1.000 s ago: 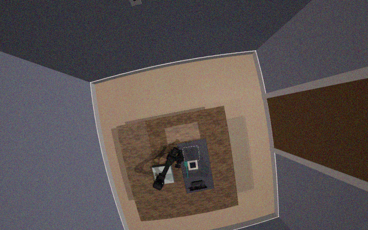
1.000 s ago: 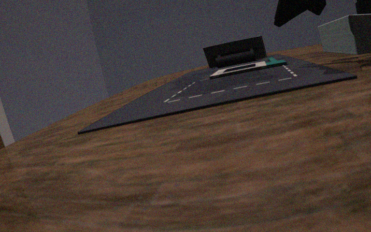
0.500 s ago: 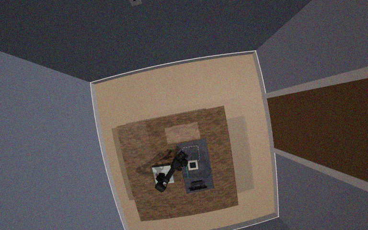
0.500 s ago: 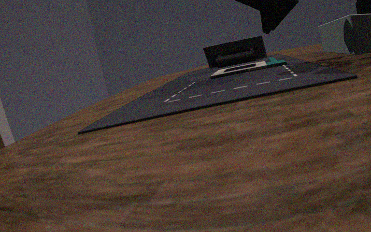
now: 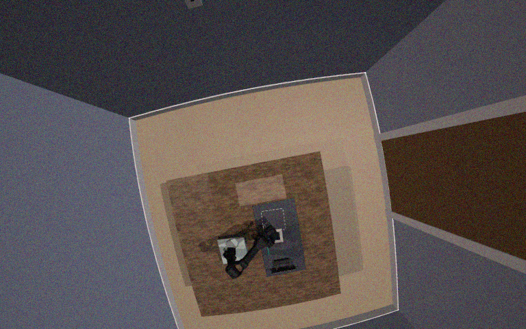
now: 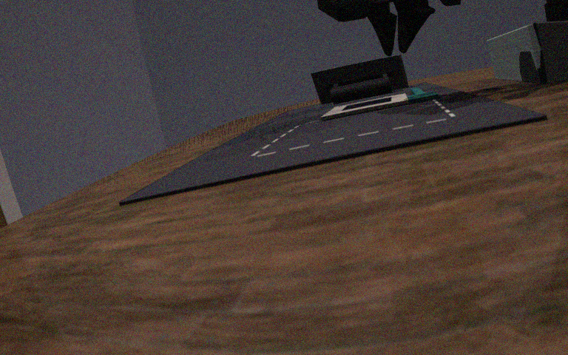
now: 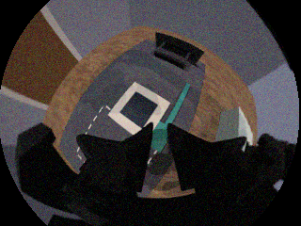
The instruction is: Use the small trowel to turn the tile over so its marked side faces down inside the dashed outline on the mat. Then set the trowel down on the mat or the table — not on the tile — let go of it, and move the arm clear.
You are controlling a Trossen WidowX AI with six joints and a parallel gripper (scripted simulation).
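Right now the teal-handled trowel is 20 mm behind my gripper tip, 40 mm to the right of it and 60 mm below it. Round my gripper tip: tile: 60 mm ahead, 10 mm to the right, 60 mm below.
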